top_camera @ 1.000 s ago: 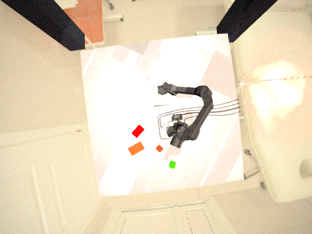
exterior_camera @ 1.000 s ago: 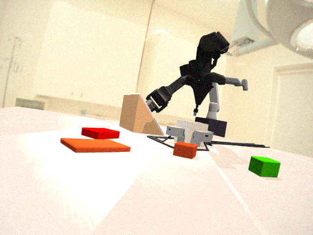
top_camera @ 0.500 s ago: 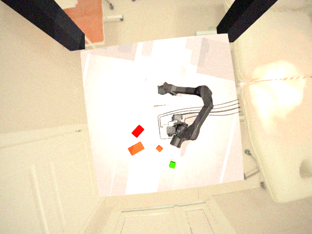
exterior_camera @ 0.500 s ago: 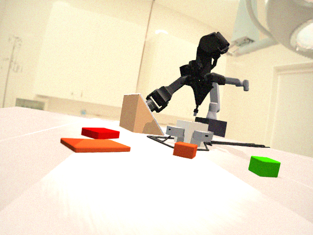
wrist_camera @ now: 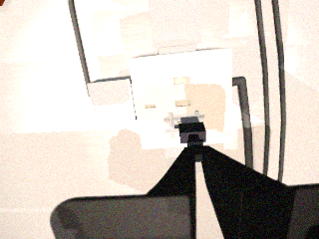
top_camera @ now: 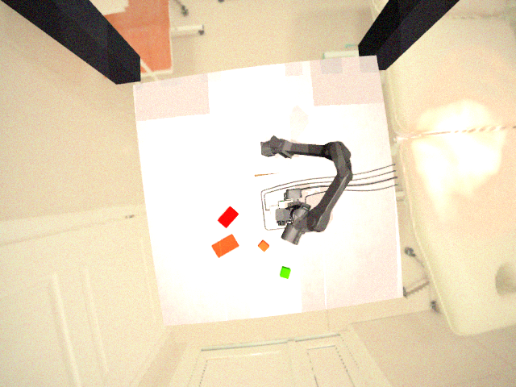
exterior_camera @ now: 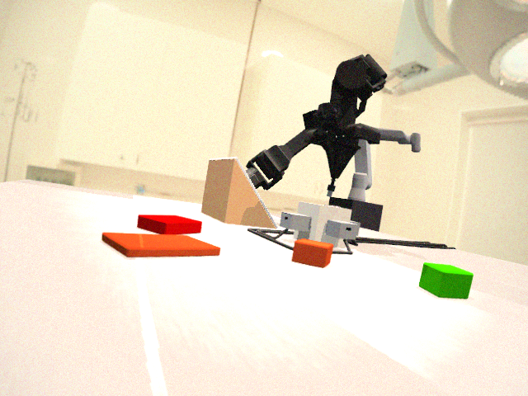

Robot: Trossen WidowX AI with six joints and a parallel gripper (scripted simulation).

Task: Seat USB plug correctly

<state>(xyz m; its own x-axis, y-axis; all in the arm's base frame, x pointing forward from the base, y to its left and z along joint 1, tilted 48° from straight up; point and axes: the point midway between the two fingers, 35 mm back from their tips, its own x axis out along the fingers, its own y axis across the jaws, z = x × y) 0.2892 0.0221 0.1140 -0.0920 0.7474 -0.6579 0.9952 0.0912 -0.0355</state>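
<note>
My gripper tip is now 60 mm above the USB socket. Also, from my gripper tip: red block (310 mm to the right, 120 mm below, 30 mm ahead); small orange block (180 mm ahead, 140 mm to the right, 120 mm below); dark USB plug (10 mm below).
</note>
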